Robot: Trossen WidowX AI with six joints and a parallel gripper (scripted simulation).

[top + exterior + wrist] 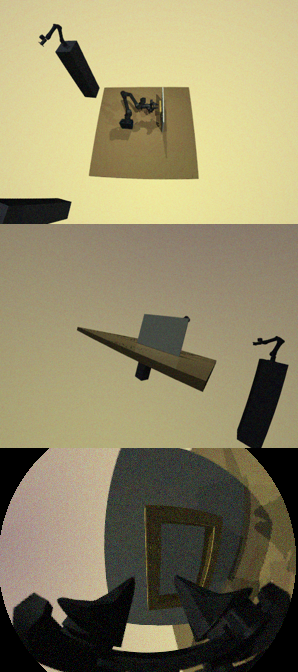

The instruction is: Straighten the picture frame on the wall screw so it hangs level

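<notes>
My gripper tip is now 50 mm above the yellow picture frame, 40 mm short of it and 10 mm to the left of it. Also, from my gripper tip: thin upright wall (60 mm below, 50 mm ahead, 10 mm to the right).
</notes>
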